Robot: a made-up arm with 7 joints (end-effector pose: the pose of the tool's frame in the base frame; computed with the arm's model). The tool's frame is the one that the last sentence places. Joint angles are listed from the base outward.
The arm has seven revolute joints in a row. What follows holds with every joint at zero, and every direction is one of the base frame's. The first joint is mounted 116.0 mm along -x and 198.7 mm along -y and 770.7 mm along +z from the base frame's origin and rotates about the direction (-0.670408, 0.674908, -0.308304), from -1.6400 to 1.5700 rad. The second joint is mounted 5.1 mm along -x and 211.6 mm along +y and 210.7 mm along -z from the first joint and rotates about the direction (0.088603, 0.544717, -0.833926), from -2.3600 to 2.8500 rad. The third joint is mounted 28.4 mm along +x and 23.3 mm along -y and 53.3 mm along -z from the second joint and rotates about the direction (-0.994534, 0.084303, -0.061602), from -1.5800 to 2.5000 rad. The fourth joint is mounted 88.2 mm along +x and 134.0 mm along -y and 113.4 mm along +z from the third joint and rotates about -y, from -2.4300 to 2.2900 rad. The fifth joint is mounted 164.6 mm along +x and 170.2 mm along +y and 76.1 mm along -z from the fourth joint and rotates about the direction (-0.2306, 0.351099, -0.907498), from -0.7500 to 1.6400 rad. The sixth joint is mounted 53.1 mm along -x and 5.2 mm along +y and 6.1 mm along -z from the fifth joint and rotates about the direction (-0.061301, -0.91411, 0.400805), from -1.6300 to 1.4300 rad. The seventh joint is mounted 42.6 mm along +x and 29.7 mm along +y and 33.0 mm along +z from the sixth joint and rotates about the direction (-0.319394, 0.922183, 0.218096), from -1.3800 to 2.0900 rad. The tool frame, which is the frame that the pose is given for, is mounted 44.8 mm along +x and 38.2 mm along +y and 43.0 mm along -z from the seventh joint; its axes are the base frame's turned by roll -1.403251, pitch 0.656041 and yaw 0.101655 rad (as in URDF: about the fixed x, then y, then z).
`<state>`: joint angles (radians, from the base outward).
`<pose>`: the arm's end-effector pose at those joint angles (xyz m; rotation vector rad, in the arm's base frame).
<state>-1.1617 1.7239 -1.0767 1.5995 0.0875 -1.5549 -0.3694</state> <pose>-0.0606 -0.1611 0.4769 1.4044 0.7580 -0.4783</pose>
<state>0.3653 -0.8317 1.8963 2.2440 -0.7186 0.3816 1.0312</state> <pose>-0.0895 0.1702 0.2770 0.9180 1.5195 0.3235</pose>
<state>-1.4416 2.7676 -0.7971 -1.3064 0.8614 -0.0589 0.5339</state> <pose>-0.1087 0.2181 0.8084 -1.8944 -0.5109 -2.1442</pose>
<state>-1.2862 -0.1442 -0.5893 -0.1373 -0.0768 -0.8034 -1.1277</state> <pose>-0.0026 0.1366 1.1063 0.1380 -0.6368 0.4350</pose>
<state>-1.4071 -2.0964 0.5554 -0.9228 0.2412 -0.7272 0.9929</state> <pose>-0.2223 0.2416 0.9175 -1.5911 0.2547 0.1632</pose>
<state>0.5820 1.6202 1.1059 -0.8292 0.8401 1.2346 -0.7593</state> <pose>-0.4298 -0.2025 0.3201 1.4216 -2.5842 -0.9368</pose>
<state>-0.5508 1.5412 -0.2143 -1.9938 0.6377 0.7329 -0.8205</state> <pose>-0.0285 0.2062 0.5902 0.2420 1.4404 1.0175</pose>
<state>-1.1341 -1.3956 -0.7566 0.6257 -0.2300 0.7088 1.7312</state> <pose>-0.2929 0.0951 0.9699 -1.5042 -1.9004 -0.3986</pose>
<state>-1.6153 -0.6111 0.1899 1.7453 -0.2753 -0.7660 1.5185</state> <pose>-0.3737 -0.0335 1.0044 -1.2549 -0.9128 -0.3410</pose>
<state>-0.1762 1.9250 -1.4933 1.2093 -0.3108 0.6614 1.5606</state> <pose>-0.3133 -0.1890 0.5192 -0.2473 1.6782 -0.8573</pose>
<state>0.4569 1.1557 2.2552 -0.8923 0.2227 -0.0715 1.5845</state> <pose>-0.3076 -0.1659 0.4741 -1.3258 -1.2891 0.7985</pose>
